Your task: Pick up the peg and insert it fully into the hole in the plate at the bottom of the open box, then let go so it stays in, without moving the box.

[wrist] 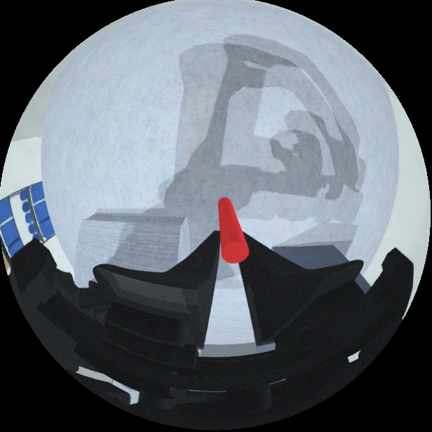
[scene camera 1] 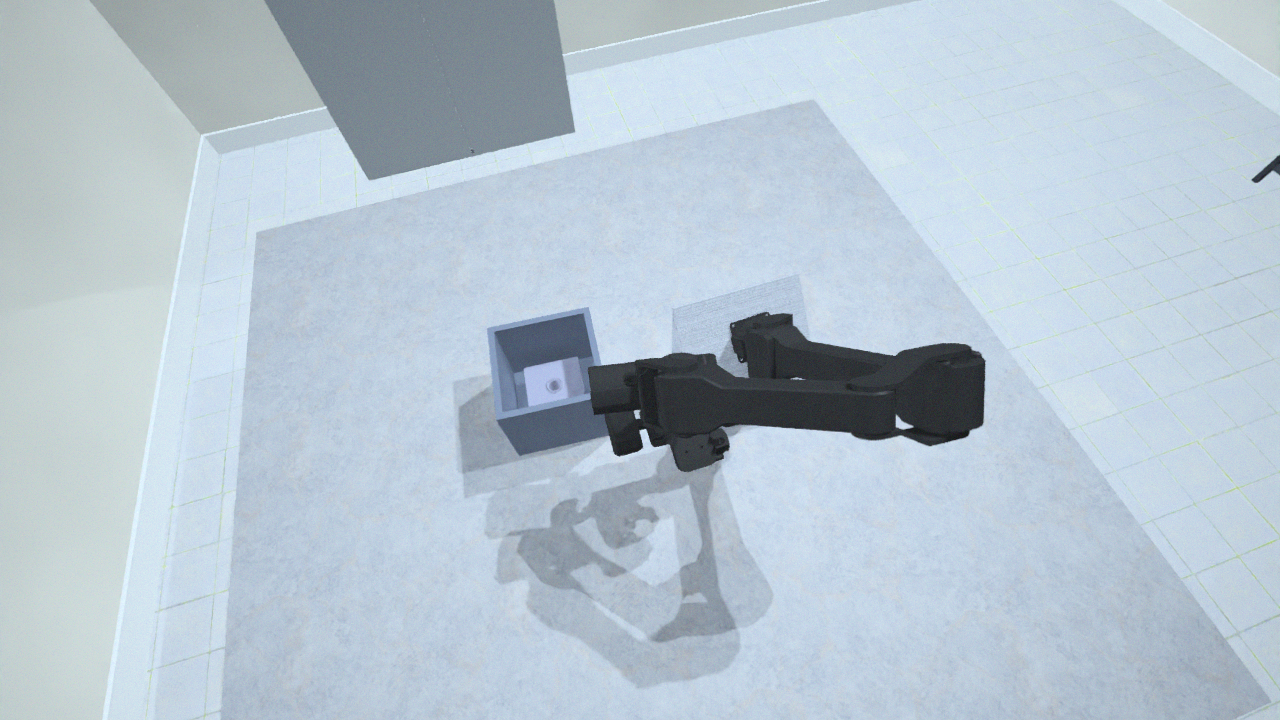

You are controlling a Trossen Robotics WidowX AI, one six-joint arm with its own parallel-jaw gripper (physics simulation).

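Frame: origin at the arm's base, x ahead, y left, z up, level; centimetres.
Seen in the pictures: arm's base, origin of the base link: (scene camera 1: 753,337).
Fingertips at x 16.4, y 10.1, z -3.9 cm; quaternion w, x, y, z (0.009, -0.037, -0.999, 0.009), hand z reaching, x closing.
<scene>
Offsets run from my fingertips to a thing's top centre. "pt": to the spot under its first point.
The red peg (wrist: 231,230) shows in the wrist view, its near end round and its far end pointing up the view. My gripper (wrist: 227,236) is shut on the peg, with a black finger on each side. In the scene view, the peg and the fingertips are hidden or cannot be made out. The open blue-grey box @[dz +6.0, dx +14.8, dy -15.9 cm] (scene camera 1: 559,431) (wrist: 310,255) stands on the grey surface, left of the gripper end of the arm in the scene view. Inside, at its bottom, is the pale plate @[dz -1.7, dx +14.8, dy -15.9 cm] (scene camera 1: 538,374) with a round hole @[pt dz -3.5, dx +14.9, dy -16.8 cm] (scene camera 1: 554,385). The hole shows no peg in it.
A light grey, finely ribbed block (scene camera 1: 702,324) (wrist: 132,240) lies beside the arm's base, right of the box in the scene view. The black arm (scene camera 1: 796,407) reaches leftward up to the box's right wall as seen there. A large grey panel (scene camera 1: 447,80) is at the back.
</scene>
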